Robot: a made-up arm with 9 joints. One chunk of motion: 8 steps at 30 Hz.
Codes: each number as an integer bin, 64 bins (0 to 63) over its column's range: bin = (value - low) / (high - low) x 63, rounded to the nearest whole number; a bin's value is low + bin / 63 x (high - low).
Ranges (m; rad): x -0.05..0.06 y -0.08..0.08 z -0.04..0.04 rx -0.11..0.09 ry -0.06..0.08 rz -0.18..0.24
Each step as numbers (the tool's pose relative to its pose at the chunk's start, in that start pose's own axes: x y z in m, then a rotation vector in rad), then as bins.
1 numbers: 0.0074 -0.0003 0.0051 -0.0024 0.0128 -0.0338
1 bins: 33 31 36 34 33 22
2 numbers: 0.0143 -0.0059 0.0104 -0.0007 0.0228 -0.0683
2 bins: 37 29 40 34 37 17
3 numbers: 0.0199 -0.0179 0.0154 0.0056 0.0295 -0.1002
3 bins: 40 24 44 36 40 12
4 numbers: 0.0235 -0.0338 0.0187 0.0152 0.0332 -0.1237
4 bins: 42 18 46 39 42 8
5 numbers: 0.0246 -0.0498 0.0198 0.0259 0.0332 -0.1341
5 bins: 43 12 47 43 42 7
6 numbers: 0.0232 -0.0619 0.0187 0.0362 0.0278 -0.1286
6 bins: 42 7 46 46 40 8
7 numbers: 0.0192 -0.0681 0.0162 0.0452 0.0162 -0.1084
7 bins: 40 5 44 49 34 11
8 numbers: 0.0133 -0.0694 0.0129 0.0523 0.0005 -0.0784
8 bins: 36 4 42 51 27 15
